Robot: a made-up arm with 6 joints.
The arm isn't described. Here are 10 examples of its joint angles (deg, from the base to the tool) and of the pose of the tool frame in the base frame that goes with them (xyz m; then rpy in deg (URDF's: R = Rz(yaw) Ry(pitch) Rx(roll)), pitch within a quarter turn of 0, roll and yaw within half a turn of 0).
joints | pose
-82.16 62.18 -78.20 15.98 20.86 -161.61 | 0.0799 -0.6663 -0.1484 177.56 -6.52 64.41
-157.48 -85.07 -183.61 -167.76 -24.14 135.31 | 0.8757 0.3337 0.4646 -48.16 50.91 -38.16
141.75 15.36 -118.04 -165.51 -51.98 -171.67 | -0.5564 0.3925 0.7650 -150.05 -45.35 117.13
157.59 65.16 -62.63 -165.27 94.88 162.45 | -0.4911 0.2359 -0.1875 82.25 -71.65 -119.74
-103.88 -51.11 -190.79 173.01 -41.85 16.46 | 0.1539 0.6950 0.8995 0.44 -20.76 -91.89
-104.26 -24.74 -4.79 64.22 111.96 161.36 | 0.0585 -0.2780 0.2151 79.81 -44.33 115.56
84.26 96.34 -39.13 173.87 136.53 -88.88 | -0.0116 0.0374 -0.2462 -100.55 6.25 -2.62
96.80 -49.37 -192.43 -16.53 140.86 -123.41 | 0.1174 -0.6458 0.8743 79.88 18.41 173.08
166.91 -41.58 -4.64 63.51 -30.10 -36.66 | -0.3404 0.2024 0.3709 -161.67 -62.58 116.50
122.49 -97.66 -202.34 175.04 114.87 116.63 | 0.3692 -0.6024 -0.1396 129.43 -25.65 -161.61
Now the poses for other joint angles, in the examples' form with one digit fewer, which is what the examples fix.
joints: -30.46 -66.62 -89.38 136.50 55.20 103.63
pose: -0.113 0.101 1.228 -33.2 24.2 30.5
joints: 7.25 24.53 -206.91 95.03 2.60 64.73
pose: 0.065 -0.076 1.288 -1.5 -3.3 -13.0
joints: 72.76 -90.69 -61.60 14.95 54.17 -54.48
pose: -0.038 -0.089 1.054 78.1 -41.9 -177.0
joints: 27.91 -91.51 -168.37 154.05 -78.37 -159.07
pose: -0.687 -0.428 0.488 -23.9 9.2 -138.1
